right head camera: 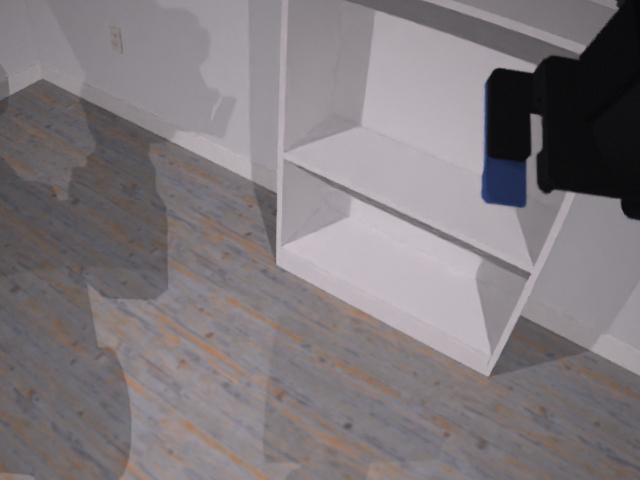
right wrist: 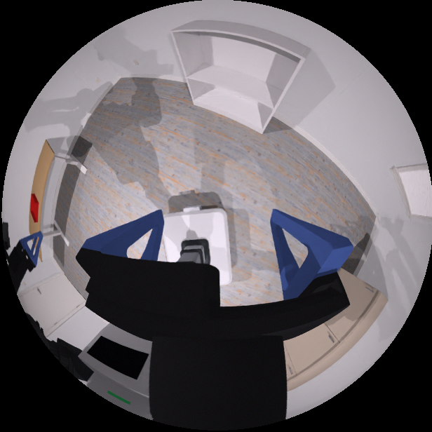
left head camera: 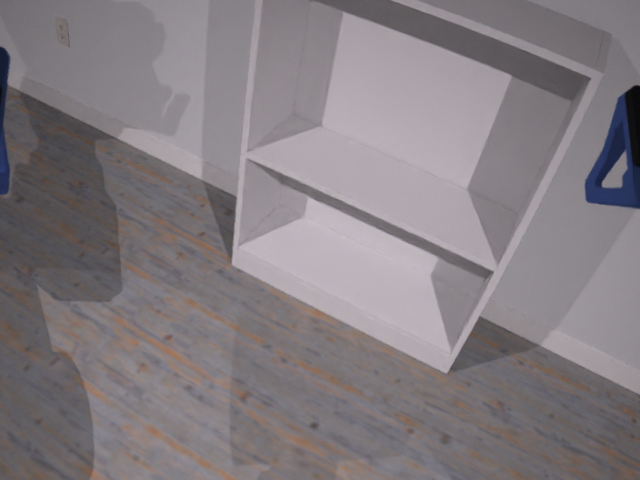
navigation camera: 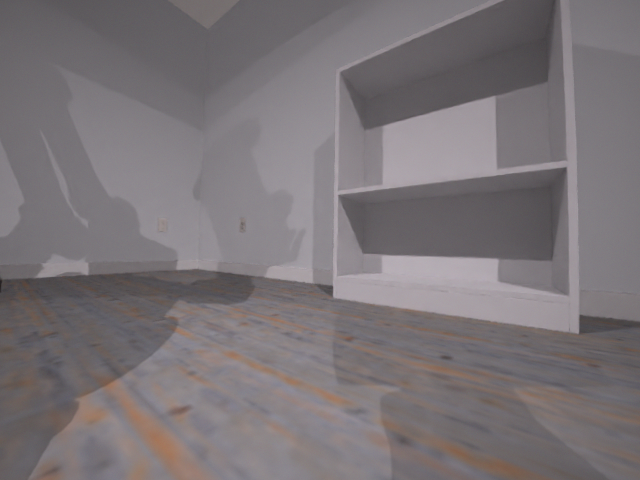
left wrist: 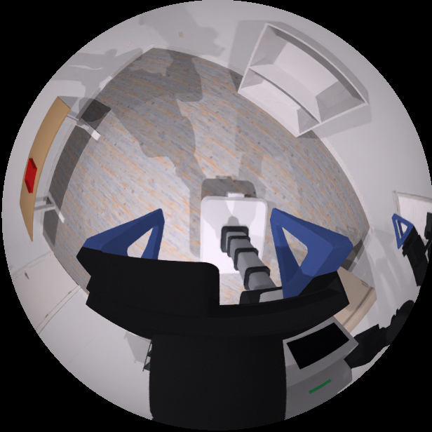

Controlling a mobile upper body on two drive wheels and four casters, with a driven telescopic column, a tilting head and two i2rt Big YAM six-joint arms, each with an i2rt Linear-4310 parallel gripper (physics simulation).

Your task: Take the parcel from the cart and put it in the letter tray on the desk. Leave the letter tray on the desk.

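Places are measured from the left arm's base along level axes (x right, y ahead, z up), in centimetres.
Pixels of known places: right gripper, fingertip midpoint: [right head camera: 558, 198].
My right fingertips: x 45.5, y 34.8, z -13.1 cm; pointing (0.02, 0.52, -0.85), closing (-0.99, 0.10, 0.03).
Note:
Behind a point stands the place of what it marks.
A desk with a wooden top [left wrist: 46, 145] [right wrist: 42, 172] stands at the left edge of both wrist views. On it lies a small, flat red object [left wrist: 31, 175] [right wrist: 34, 207], which looks like the letter tray; its inside is too small to make out. I cannot make out the parcel or the cart in these views. My left gripper [left wrist: 216, 214] is open and empty; part of one finger shows at the left edge of the left head view. My right gripper [right wrist: 216, 215] [right head camera: 504, 193] is open and empty. Both grippers are in the air, far from the desk.
A white bookshelf [left head camera: 336, 308] @(x 59.5, y 124.7, z -136.2 cm) [right head camera: 382, 320] @(x 61.5, y 123.3, z -140.4 cm) [left wrist: 267, 114] [right wrist: 227, 118] [navigation camera: 449, 305] @(x 66.0, y 120.2, z -137.6 cm) stands against the wall ahead. A beige cabinet [left wrist: 356, 302] [right wrist: 345, 332] is at the lower right of the wrist views. My white wheeled base [left wrist: 211, 235] [right wrist: 220, 240] stands on the wood-patterned floor.

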